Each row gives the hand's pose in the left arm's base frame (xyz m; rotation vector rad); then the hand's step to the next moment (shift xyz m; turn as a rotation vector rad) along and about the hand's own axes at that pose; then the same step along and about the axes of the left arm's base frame.
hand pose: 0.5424 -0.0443 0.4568 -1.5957 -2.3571 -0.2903
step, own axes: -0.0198 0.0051 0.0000 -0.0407 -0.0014 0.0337
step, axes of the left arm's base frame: 0.0117 -0.0154 -0.0067 0.0090 -0.0253 -0.0455
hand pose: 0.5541 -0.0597 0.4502 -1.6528 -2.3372 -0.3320
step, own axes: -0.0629 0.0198 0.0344 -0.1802 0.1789 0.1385
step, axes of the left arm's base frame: 0.0361 -0.0378 -0.0529 0.2157 -0.0551 -0.1847
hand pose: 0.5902 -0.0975 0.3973 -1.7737 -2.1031 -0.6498
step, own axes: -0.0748 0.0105 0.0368 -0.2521 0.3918 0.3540
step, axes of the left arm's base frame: 0.0259 -0.0420 -0.0680 0.4489 0.0257 -0.3745
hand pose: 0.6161 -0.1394 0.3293 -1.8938 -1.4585 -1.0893
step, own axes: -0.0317 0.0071 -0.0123 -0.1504 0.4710 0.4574
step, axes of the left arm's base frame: 0.0000 -0.0290 -0.0191 0.5642 0.1390 -0.3406
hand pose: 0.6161 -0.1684 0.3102 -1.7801 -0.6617 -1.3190
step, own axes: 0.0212 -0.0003 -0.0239 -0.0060 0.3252 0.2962
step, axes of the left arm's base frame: -0.0060 -0.0210 0.0233 0.4104 0.0745 -0.1399
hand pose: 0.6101 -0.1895 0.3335 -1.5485 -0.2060 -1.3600
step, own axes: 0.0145 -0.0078 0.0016 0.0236 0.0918 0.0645
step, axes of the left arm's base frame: 0.0007 -0.0019 0.0164 0.1124 -0.0052 -0.0219
